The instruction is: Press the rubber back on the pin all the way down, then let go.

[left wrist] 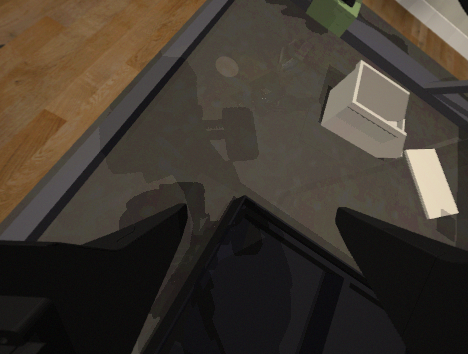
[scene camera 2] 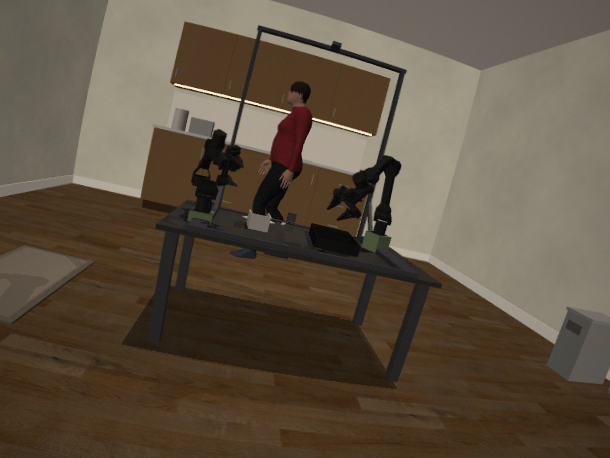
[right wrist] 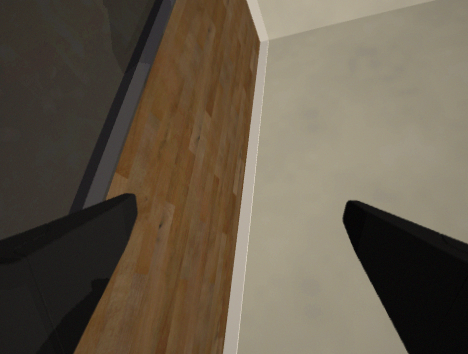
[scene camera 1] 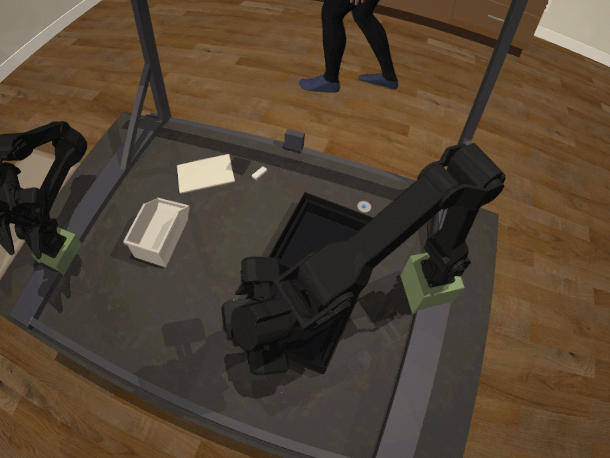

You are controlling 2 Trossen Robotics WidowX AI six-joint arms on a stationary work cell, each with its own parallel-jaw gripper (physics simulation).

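Pixels of known places: left gripper, between the fingertips: (left wrist: 260, 212) (scene camera 2: 332, 214); right gripper, between the fingertips: (scene camera 2: 239, 176) (right wrist: 242, 207) (scene camera 1: 26, 256); left arm's base, origin of its link: (scene camera 2: 378, 233) (scene camera 1: 437, 271); right arm's base, origin of its link: (scene camera 2: 202, 211) (scene camera 1: 52, 244).
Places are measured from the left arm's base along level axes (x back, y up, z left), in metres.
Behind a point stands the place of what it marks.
Observation:
A small white disc with a blue spot at its centre (scene camera 1: 364, 206) {y -0.086, x -0.085, z -0.250 m}, which looks like the pin with its rubber back, lies on the table behind the black tray. How far down the rubber back sits cannot be told. It does not show in the left wrist view. My left gripper (scene camera 1: 250, 320) {y 0.070, x -0.418, z 0.055 m} (scene camera 2: 334, 213) {y 0.070, x -0.418, z 0.055 m} (left wrist: 260, 212) {y 0.070, x -0.418, z 0.055 m} is open and empty, raised above the near part of the tray, well away from the disc; the arm passes close to the disc in scene camera 1. My right gripper (scene camera 2: 238, 175) {y 0.145, x -0.834, z -0.092 m} (right wrist: 242, 207) {y 0.145, x -0.834, z -0.092 m} is open and empty, raised at the far left by its base.
The black tray (scene camera 1: 324, 369) {y -0.057, x -0.275, z 0.140 m} (left wrist: 320, 244) {y -0.042, x -0.377, z -0.075 m} lies partly under the left arm. A white open box (scene camera 1: 157, 232) {y -0.081, x -0.603, z -0.258 m} (scene camera 2: 258, 221) {y -0.050, x -0.633, z -0.186 m} (left wrist: 365, 117) {y -0.032, x -0.570, z -0.198 m}, a cream flat block (scene camera 1: 205, 173) {y -0.088, x -0.471, z -0.429 m} (left wrist: 431, 183) {y -0.088, x -0.468, z -0.427 m} and a small white block (scene camera 1: 259, 173) {y -0.085, x -0.327, z -0.398 m} are on the table. Frame posts rise at its sides.

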